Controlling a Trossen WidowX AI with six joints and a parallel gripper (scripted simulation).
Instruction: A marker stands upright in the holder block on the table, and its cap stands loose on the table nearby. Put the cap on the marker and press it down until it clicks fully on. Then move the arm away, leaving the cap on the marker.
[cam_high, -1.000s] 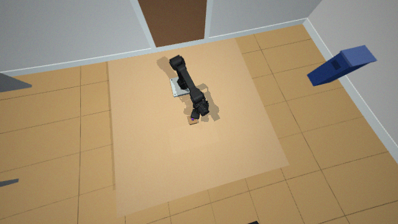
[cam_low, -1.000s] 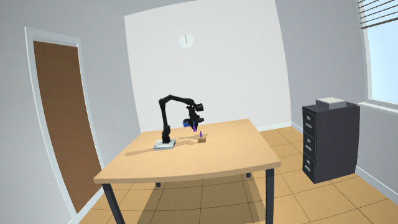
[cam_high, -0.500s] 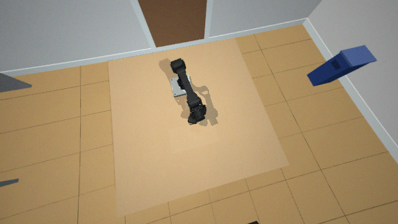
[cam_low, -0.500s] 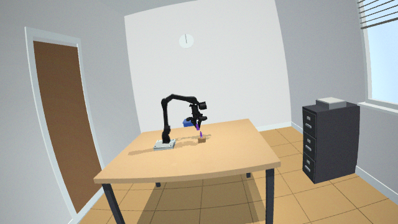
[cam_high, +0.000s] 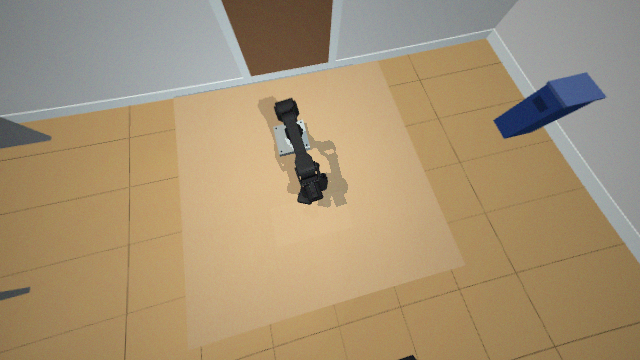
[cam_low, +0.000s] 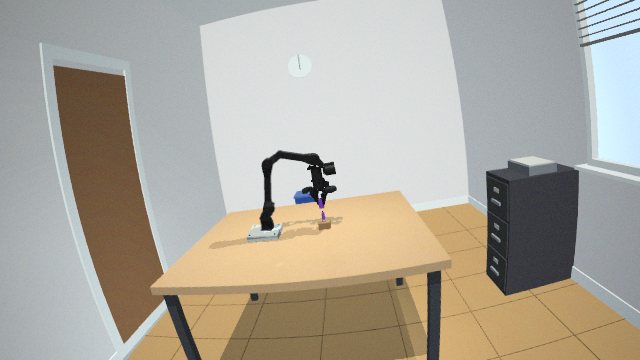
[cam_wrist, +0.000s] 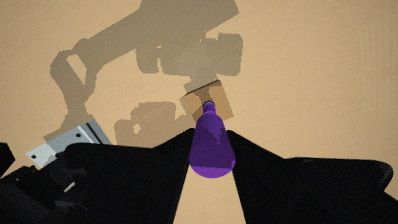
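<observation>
The holder block lies 110 mm below my gripper tip. From my gripper tip the other things lie so: purple cap (10 mm above).
</observation>
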